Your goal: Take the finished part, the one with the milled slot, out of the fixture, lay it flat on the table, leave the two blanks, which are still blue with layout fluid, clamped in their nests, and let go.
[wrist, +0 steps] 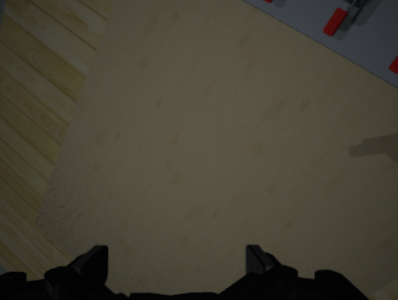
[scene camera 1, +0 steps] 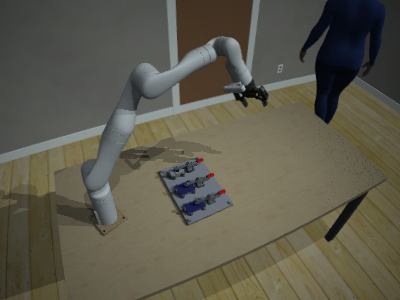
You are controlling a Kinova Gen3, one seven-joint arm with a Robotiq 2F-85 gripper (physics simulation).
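Frame: origin at the arm's base, x left, y back, z up, level; millimetres.
Where they show: gripper, fingertip midpoint: (wrist: 177, 261) (scene camera 1: 256, 105); arm's base, origin of the base link: (scene camera 1: 107, 217).
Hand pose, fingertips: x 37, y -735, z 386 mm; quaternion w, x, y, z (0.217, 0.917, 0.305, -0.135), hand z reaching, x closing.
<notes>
Each offset is from my fingertips to the top centre of the thing. Level surfaces: height alone.
The finished part {dy +354, dx +82, dz -354 mm} (scene camera 1: 176, 173) is light grey and sits in the far nest of the grey fixture plate (scene camera 1: 207, 211) (wrist: 300, 15); its slot is too small to make out, and whether its clamp {dy +283, dx +87, dz -318 mm} (scene camera 1: 190, 166) presses on it I cannot tell. One blue blank {dy +350, dx -28, dz -359 mm} (scene camera 1: 185, 188) lies in the middle nest and another blue blank {dy +347, dx -138, dz -364 mm} (scene camera 1: 194, 207) in the near nest, each with a toggle clamp reaching over it. My gripper (scene camera 1: 255, 102) (wrist: 177, 261) is open and empty, high above the table, beyond the plate to the right. The parts do not show in the wrist view.
The clamps' red handles, one of them at the top right of the wrist view (wrist: 335, 21), stick out on the plate's right side. The wooden table {dz -395 mm} (scene camera 1: 280, 165) (wrist: 200, 125) carries the plate and my arm's base (scene camera 1: 105, 212). A person in blue (scene camera 1: 345, 40) stands behind the table's far right corner.
</notes>
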